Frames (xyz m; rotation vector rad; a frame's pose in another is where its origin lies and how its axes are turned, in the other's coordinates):
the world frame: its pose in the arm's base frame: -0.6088 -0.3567 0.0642 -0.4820 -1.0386 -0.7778
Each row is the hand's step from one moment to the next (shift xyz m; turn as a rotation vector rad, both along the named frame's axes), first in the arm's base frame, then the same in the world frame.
Working: the arm's base frame: its pose in the world frame: -0.0055 0.6954 -0.1357 0.4820 1.0386 0.7778

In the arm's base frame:
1: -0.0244 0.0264 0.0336 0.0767 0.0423 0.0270
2: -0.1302 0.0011 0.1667 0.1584 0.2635 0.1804
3: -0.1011 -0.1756 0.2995 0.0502 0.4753 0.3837
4: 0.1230 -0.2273 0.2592 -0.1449 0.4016 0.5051
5: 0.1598 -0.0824 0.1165 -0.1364 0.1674 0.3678
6: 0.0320 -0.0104 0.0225 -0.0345 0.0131 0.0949
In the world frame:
1: 0.0142 -0.0016 0.0471 0.0317 0.0860 -0.0034
2: 0.1121 -0.0987 0.1498 0.1174 0.2911 0.1690
3: 0.2994 -0.1901 0.0706 0.1970 0.3450 0.4667
4: 0.3445 -0.0520 -0.1122 0.2754 0.1484 0.5827
5: 0.1779 0.0693 -0.0973 0.2342 0.0039 0.3564
6: 0.0328 0.0178 -0.0157 0.0708 -0.0178 0.0709

